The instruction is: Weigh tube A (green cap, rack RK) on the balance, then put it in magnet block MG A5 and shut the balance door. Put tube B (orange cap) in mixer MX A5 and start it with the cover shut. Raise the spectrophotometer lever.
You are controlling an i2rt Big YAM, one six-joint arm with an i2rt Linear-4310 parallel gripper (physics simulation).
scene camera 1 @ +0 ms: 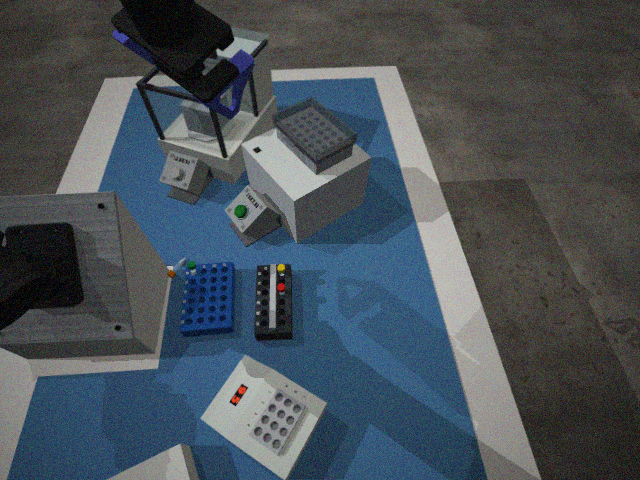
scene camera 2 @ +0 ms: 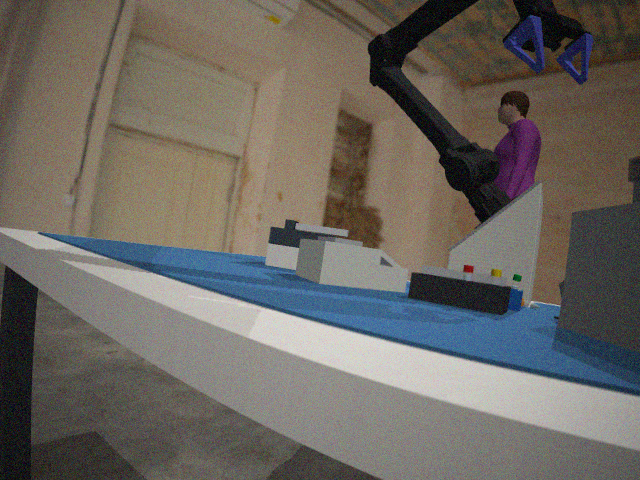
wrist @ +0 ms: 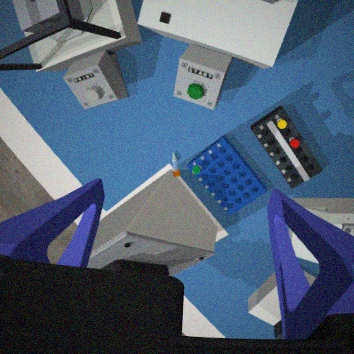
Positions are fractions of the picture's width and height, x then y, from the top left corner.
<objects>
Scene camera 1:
my gripper: 0.32,0.19
dark cover: 0.50,0.28
balance: 0.29,0.26
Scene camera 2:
my gripper: 0.88,0.16
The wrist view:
my gripper: 0.52,0.54
balance: 0.12,0.12
PRINT button box: 0.27,0.22
</objects>
